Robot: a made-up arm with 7 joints.
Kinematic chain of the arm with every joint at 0, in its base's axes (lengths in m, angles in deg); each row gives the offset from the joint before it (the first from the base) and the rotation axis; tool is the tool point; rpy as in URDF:
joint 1: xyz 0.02 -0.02 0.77 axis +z
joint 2: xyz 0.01 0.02 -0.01 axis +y
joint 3: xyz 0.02 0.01 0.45 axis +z
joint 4: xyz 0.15 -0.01 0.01 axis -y
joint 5: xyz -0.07 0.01 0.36 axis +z
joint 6: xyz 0 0 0.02 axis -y
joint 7: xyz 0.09 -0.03 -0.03 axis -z
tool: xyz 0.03 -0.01 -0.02 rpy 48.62 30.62 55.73
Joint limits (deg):
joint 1: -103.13..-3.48
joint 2: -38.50..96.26
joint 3: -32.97..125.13
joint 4: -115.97..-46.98
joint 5: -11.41..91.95
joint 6: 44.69..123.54
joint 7: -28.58..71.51
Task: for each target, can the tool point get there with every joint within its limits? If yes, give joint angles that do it. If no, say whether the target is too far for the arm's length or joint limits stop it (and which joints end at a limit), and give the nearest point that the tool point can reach.
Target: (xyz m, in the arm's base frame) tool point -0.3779 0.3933 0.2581
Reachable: no: joint limits stop it (at a limit: joint 1, joint 2, joint 3, joint 4) | nearest point -0.3818 0.4471 0.7293 | short by 0.474 m
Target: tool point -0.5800 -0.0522 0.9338
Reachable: no: joint limits stop it (at a limit: joint 1, joint 3, joint 4, joint 5, joint 6) | nearest point -0.3633 -0.2728 1.1164 | short by 0.359 m
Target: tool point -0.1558 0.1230 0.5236
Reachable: no: joint limits stop it (at a limit: joint 1, joint 2, joint 3, joint 4, joint 6) | nearest point -0.2778 -0.1396 0.3014 | short by 0.365 m
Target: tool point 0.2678 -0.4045 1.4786
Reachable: yes | joints -50.58 -18.05 -6.41 -78.76 12.54 77.52 -19.48
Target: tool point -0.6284 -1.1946 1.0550
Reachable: no: too far | nearest point -0.4291 -0.8876 0.9757 | short by 0.374 m
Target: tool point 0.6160 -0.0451 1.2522
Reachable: yes | joints -87.82 -27.10 69.22 -90.64 3.67 61.33 -20.92
